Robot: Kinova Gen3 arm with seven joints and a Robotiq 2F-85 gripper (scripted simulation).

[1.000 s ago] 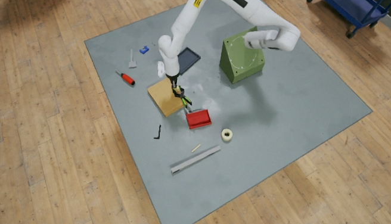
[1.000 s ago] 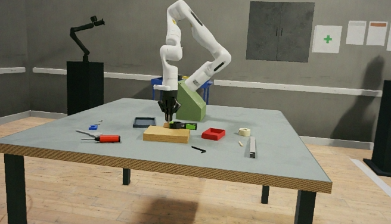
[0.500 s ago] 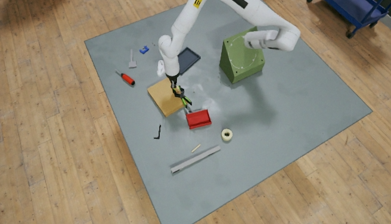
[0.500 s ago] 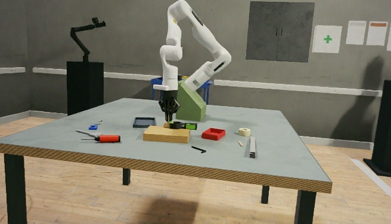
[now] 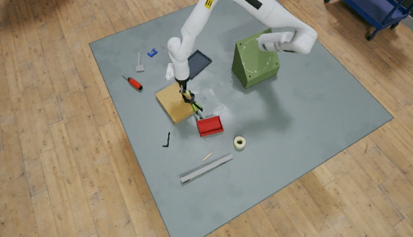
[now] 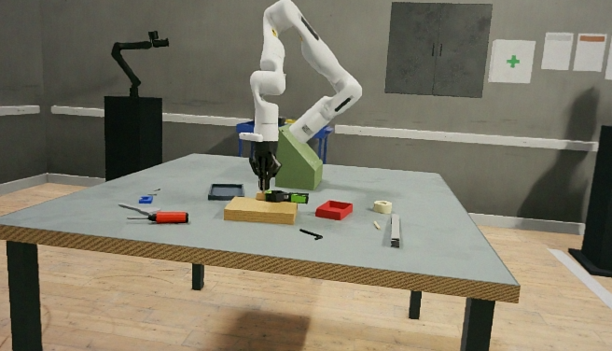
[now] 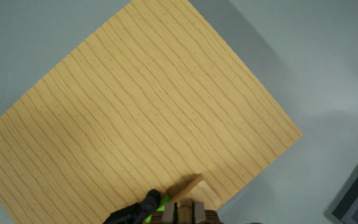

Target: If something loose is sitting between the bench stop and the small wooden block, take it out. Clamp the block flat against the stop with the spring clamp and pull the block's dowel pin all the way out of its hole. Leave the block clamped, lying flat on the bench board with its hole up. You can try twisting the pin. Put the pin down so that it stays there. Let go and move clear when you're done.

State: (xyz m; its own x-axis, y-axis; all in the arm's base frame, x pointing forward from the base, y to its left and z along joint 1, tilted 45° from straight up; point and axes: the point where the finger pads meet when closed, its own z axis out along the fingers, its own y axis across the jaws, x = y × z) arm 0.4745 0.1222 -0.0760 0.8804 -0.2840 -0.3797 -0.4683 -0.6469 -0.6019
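The dowel pin is 2 cm below my hand. Round my hand: small wooden block (4 cm below); then bench board (5 cm ahead, 2 cm to the left, 6 cm below); then red tray (5 cm behind, 22 cm to the left, 7 cm below).
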